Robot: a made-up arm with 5 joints.
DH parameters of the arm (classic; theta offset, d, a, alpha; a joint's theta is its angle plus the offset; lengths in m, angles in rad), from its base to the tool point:
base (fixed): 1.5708 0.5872 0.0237 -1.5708
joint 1: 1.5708 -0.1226 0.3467 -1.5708
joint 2: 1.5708 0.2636 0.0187 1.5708
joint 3: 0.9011 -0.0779 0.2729 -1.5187
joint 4: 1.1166 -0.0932 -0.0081 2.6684
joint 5: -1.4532 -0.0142 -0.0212 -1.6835
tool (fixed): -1.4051 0.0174 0 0
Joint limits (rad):
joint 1: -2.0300..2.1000
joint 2: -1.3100..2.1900
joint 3: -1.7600..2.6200
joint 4: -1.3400..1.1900
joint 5: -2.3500..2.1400
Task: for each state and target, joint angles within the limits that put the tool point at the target. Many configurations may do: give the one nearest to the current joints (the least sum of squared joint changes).
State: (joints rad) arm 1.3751 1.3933 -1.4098 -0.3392 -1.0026
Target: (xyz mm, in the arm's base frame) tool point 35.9 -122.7 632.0
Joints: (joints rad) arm 1.6798 1.4912 -1.5722 -0.2738 -1.0517
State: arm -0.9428 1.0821 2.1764 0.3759 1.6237
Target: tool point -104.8 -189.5 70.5
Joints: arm -0.3674 0.4644 2.0647 0.1792 1.7435
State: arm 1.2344 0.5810 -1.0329 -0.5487 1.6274
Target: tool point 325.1 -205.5 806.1
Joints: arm 1.2469 0.5616 -0.5483 -0.5535 1.6133
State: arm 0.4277 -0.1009 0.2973 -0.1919 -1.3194
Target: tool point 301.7 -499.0 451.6
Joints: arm 0.1813 0.0734 0.3230 -0.1514 -1.3564
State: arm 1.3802 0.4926 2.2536 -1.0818 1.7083
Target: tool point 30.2 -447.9 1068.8
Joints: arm 1.7028 1.4037 1.8976 -0.6779 1.2758
